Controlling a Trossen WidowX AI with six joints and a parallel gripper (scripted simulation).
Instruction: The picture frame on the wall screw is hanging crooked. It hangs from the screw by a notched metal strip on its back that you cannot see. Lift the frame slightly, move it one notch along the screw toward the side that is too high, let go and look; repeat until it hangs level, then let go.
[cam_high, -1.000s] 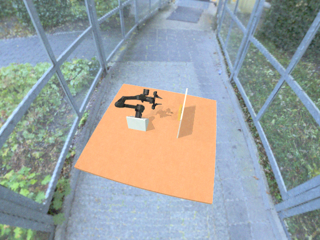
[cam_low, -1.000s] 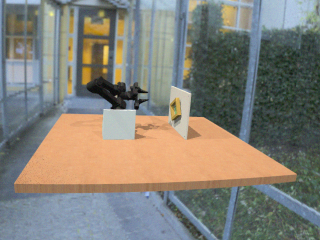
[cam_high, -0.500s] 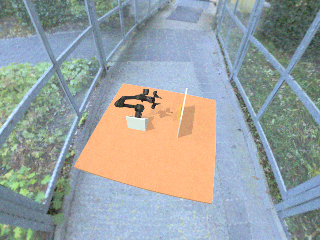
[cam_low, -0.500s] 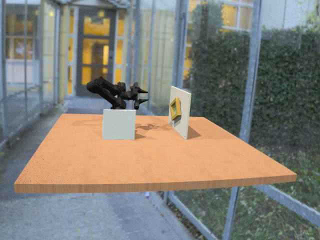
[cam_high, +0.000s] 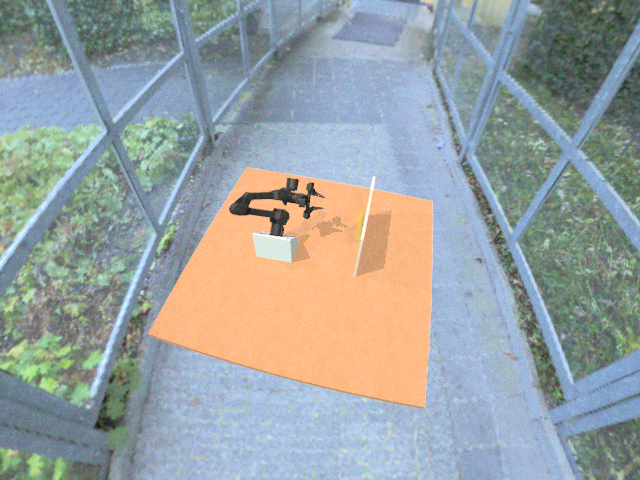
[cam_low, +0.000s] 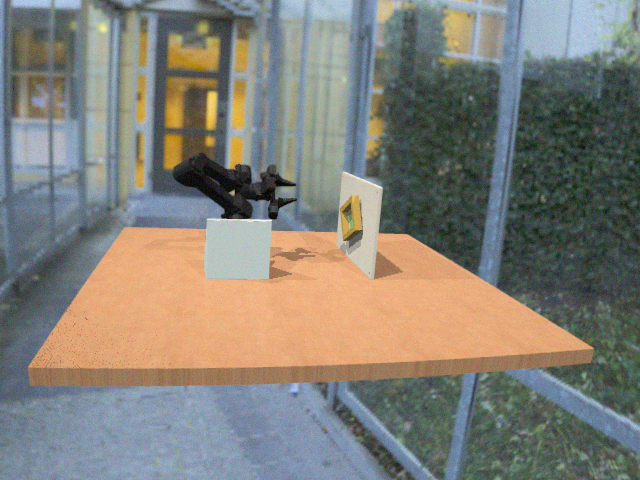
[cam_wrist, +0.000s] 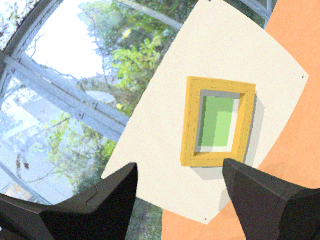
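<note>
The picture frame is 200 mm ahead of my gripper tip, 90 mm below it and 50 mm to the right of it.
</note>
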